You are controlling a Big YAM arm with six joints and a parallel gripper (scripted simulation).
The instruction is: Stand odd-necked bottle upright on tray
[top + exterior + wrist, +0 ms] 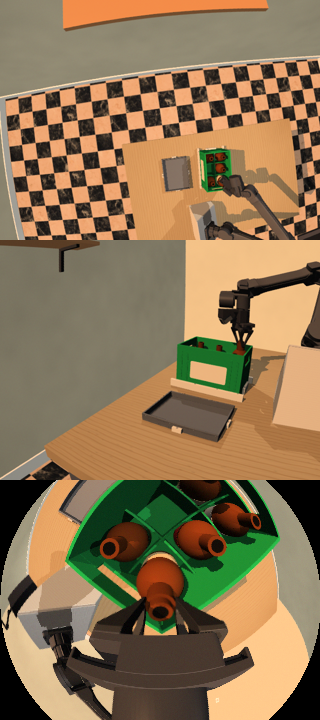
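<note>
The green crate is 9 cm ahead of my hand, 3 cm to the left of it and 10 cm below it. From my hand the other things lie so: dark grey tray 10 cm ahead, 32 cm to the left, 17 cm below.
</note>
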